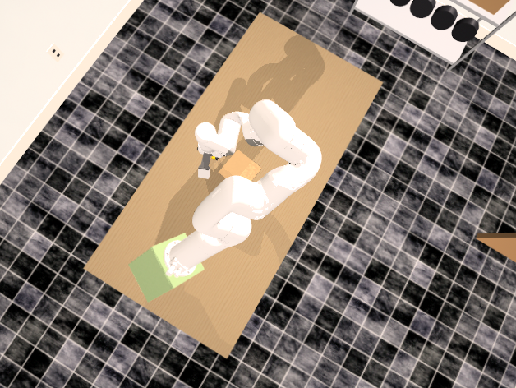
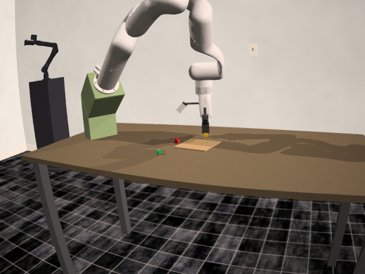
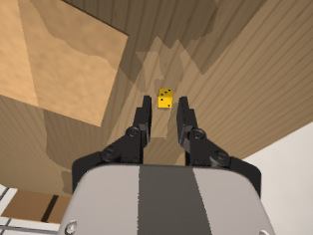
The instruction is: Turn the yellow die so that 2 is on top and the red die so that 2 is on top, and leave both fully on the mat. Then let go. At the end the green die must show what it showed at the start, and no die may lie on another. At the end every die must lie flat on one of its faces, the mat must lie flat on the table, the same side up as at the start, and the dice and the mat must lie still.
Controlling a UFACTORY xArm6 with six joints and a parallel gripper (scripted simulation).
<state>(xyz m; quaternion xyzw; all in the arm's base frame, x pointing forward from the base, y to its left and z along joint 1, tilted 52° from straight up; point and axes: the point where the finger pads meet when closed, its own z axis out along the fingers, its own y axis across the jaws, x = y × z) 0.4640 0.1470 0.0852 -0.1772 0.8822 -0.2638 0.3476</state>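
Right now the yellow die is 3 cm below my hand. Also, from my hand: red die: 10 cm behind, 11 cm to the right, 3 cm below; then green die: 13 cm behind, 27 cm to the right, 3 cm below; then tan mat: 1 cm behind, 13 cm to the right, 4 cm below.
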